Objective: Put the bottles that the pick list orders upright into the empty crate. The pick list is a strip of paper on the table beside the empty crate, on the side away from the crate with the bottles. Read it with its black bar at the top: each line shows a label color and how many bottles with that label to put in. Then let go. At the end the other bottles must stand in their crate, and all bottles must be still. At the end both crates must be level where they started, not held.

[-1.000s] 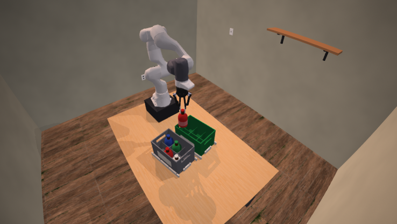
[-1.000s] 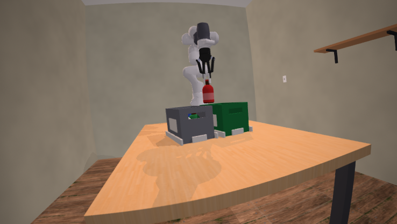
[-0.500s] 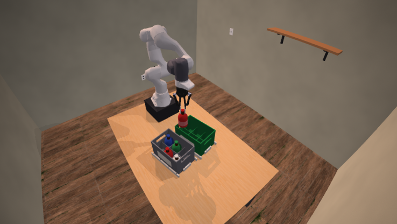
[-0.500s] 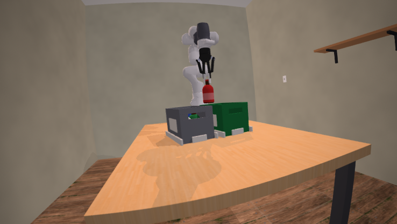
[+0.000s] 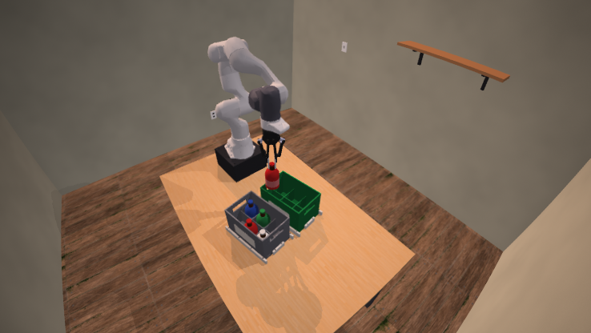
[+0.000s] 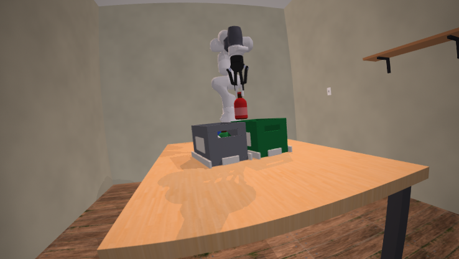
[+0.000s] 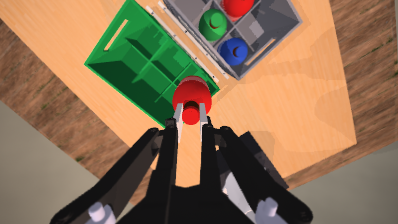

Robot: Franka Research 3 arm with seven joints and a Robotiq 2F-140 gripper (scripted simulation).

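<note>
Now: the green crate 8 cm ahead of my hand, 6 cm to the left of it and 26 cm below it. From my hand the other things lie so: grey crate: 10 cm ahead, 17 cm to the right, 26 cm below; then blue-label bottle: 15 cm to the right, 26 cm below; then green-label bottle: 9 cm ahead, 13 cm to the right, 26 cm below.
</note>
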